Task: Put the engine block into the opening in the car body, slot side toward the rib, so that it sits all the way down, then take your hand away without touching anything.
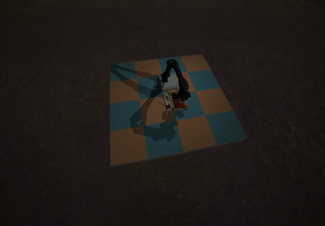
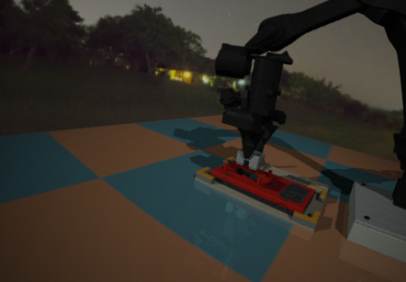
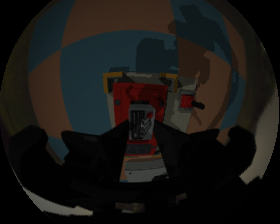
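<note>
The dark square block lies 1 cm below my gripper tip. Also, from my gripper tip: black upright post: 4 cm ahead, 12 cm to the right, 3 cm below.
</note>
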